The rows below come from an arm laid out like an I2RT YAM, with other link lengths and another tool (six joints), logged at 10 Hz.
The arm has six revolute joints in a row. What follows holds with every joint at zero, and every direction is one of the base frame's.
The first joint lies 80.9 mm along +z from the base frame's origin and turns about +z.
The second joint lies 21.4 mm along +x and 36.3 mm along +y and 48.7 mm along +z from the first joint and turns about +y.
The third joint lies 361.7 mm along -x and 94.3 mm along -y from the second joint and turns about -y.
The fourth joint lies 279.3 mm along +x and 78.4 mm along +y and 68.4 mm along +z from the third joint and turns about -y.
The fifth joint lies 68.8 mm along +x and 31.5 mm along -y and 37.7 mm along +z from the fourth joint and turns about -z.
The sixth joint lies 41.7 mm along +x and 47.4 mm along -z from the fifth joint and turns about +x.
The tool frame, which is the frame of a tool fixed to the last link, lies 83 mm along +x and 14 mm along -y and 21 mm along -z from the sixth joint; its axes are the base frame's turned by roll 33.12, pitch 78.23 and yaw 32.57 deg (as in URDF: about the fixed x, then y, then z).
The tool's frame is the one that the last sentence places.
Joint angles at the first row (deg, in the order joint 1, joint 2, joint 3, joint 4, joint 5, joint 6):
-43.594 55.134 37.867 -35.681 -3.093 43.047
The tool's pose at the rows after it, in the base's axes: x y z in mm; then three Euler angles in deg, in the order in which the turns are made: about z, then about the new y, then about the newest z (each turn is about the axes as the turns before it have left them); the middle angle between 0 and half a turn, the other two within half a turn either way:
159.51 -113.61 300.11 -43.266 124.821 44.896
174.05 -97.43 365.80 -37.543 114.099 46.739
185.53 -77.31 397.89 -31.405 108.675 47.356
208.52 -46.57 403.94 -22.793 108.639 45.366
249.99 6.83 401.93 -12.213 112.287 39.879
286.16 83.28 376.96 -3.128 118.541 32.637
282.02 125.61 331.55 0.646 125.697 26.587
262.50 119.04 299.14 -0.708 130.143 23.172
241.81 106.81 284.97 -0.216 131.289 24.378
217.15 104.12 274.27 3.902 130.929 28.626
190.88 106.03 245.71 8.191 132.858 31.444
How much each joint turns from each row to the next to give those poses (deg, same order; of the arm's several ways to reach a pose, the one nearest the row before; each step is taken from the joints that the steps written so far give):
10.272 -4.940 7.912 -1.399 3.562 1.639
7.586 -2.251 7.913 0.633 2.493 1.268
7.737 -0.502 3.694 1.202 1.901 0.306
11.476 2.491 1.748 0.371 2.799 -0.699
15.715 7.804 3.803 -0.807 4.568 -1.770
15.365 10.402 2.862 -0.612 4.502 -1.006
8.020 4.941 -2.862 -0.961 1.354 0.043
0.984 -0.984 -5.332 -0.941 0.022 0.306
-0.327 -3.716 -4.635 0.218 -1.136 0.854
1.594 -4.939 -4.830 1.400 -1.837 1.812
3.128 -3.301 -6.536 2.054 -1.769 2.341

